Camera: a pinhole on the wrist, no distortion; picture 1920 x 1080 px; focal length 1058.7 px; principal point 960.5 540.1 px. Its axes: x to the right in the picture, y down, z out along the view. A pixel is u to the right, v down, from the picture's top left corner.
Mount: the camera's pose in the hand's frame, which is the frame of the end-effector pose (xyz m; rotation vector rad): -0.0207 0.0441 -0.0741 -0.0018 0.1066 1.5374
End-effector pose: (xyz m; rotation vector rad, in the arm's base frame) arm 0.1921 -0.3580 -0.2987 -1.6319 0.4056 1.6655
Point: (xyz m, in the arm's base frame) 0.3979 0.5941 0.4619
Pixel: outside the picture
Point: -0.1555 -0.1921 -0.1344
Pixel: 975 902
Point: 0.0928 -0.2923 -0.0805
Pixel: outside the picture
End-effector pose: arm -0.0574 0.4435 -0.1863 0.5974 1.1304 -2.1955
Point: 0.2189 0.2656 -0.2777
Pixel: outside the picture
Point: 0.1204 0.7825 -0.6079
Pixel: behind the camera
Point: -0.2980 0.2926 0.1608
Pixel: outside the picture
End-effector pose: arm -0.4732 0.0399 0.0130 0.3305 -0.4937 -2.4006
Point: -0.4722 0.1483 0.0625
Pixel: 90 1024
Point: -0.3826 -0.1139 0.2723
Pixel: 1852 535
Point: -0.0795 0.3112 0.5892
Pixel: outside the picture
